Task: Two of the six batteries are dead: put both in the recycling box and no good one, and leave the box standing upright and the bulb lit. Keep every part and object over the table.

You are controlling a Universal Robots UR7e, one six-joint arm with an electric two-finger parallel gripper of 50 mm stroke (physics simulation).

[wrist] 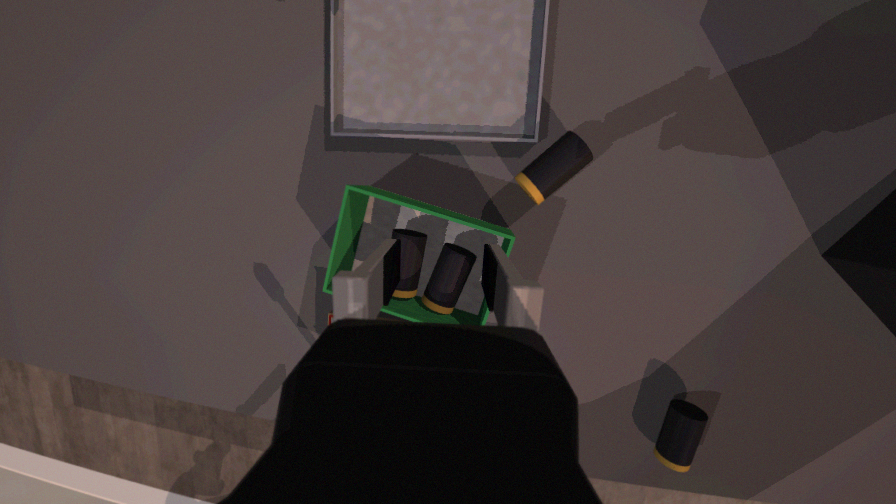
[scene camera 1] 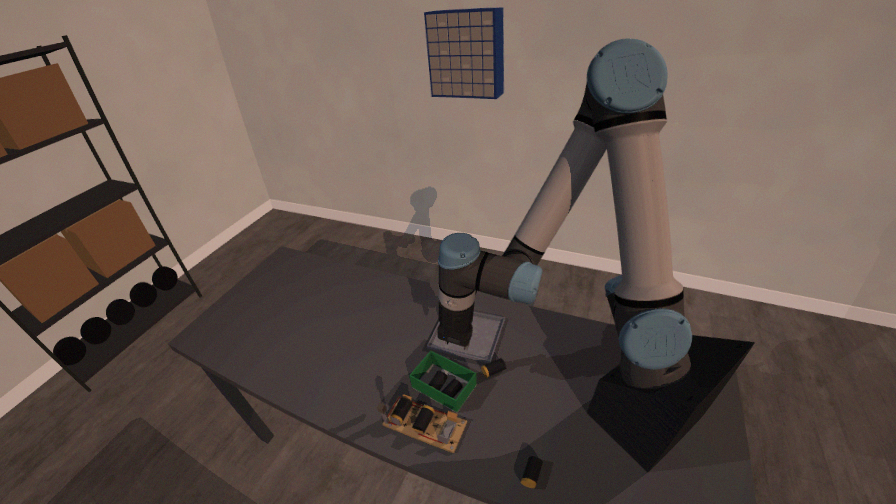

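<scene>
The green recycling box [scene camera 1: 442, 379] stands upright on the table with two black, gold-ended batteries inside [wrist: 406, 263] [wrist: 446, 278]. My gripper [scene camera 1: 454, 341] is open and empty, hanging over the grey tray's [scene camera 1: 466, 335] near edge just behind the box. In the wrist view the fingers [wrist: 435, 282] frame the box [wrist: 416, 253]. The circuit board [scene camera 1: 426, 421] in front of the box holds two batteries [scene camera 1: 401, 407] [scene camera 1: 424, 416]. One battery [scene camera 1: 493, 367] lies loose beside the box's right corner. Another [scene camera 1: 531, 471] lies near the table's front edge. I cannot tell whether the bulb is lit.
The grey tray [wrist: 436, 68] is empty. The arm's base [scene camera 1: 654, 351] stands at the table's right end. The loose batteries also show in the wrist view, one by the tray's corner [wrist: 554, 166] and one near the table edge [wrist: 679, 434]. A shelf rack [scene camera 1: 75, 206] stands off the table, left.
</scene>
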